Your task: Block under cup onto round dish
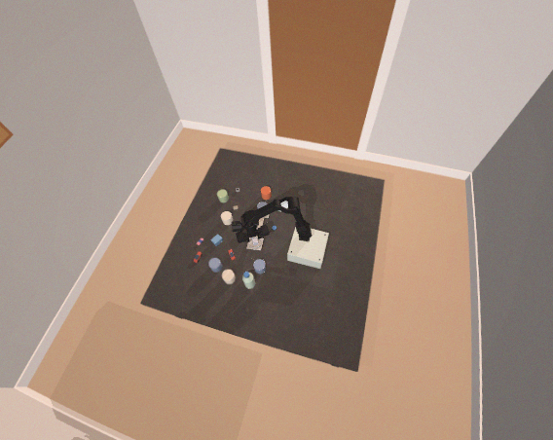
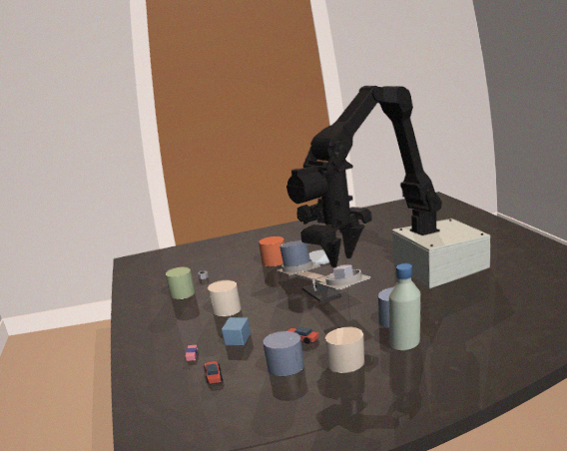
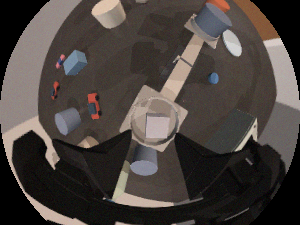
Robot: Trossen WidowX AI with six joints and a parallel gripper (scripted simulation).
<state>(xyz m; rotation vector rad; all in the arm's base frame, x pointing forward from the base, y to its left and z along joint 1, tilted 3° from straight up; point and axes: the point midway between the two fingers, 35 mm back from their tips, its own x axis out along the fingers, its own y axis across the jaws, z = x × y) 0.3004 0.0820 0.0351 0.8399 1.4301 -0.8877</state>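
My gripper tip is 11 cm past the round dish, 34 cm to the left of it and 11 cm above it. Round my gripper tip: blue cube 26 cm ahead, 1 cm to the right, 9 cm below; then tall bottle 2 cm behind, 24 cm to the left; then small balance 13 cm to the right, 8 cm below.
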